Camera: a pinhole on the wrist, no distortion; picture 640 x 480 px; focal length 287.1 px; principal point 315.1 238.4 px. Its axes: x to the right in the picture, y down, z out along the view. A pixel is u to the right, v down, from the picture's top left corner.
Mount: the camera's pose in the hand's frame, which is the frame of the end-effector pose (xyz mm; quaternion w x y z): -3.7 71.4 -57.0 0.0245 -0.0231 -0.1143 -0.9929
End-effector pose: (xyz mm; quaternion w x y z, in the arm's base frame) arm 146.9 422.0 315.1 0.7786 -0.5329 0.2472 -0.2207
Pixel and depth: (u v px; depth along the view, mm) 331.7 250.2 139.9
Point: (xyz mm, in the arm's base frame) 200.3 516.4 249.6
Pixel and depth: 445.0 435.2 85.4
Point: 147.3 484.2 302.9
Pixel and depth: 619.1 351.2 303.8
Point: 83.9 814.6 438.3
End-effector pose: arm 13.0 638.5 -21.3 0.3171 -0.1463 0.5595 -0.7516
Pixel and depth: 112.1 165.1 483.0
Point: 58.7 84.8 -242.3
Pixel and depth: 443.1 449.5 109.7
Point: 91.5 611.0 -6.9
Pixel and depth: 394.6 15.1 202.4
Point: 203.9 550.3 -228.2
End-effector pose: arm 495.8 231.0 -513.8 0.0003 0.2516 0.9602 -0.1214
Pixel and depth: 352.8 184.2 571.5
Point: 667.1 345.8 -1045.1
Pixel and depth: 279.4 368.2 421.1
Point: 398.4 162.9 -896.2
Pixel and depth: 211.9 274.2 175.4
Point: 474.8 315.1 -651.5
